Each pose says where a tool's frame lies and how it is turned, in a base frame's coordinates. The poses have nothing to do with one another.
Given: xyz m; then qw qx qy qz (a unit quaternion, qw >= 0).
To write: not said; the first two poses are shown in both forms.
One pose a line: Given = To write
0.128, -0.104, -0.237, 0.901, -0.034, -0.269, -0.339 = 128, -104, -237, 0.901, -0.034, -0.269, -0.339
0.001, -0.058, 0.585, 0.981, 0.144, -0.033, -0.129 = 1, -58, 585, 0.981, 0.144, -0.033, -0.129
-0.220, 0.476, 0.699, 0.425, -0.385, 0.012, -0.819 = -220, 476, 699, 0.425, -0.385, 0.012, -0.819
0.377, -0.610, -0.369, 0.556, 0.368, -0.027, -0.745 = 377, -610, -369, 0.556, 0.368, -0.027, -0.745
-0.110, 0.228, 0.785, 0.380, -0.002, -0.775, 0.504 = -110, 228, 785, 0.380, -0.002, -0.775, 0.504
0.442, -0.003, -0.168, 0.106, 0.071, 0.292, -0.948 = 442, -3, -168, 0.106, 0.071, 0.292, -0.948
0.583, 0.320, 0.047, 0.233, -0.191, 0.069, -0.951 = 583, 320, 47, 0.233, -0.191, 0.069, -0.951
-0.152, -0.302, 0.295, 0.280, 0.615, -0.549, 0.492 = -152, -302, 295, 0.280, 0.615, -0.549, 0.492
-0.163, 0.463, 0.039, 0.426, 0.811, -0.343, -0.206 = -163, 463, 39, 0.426, 0.811, -0.343, -0.206
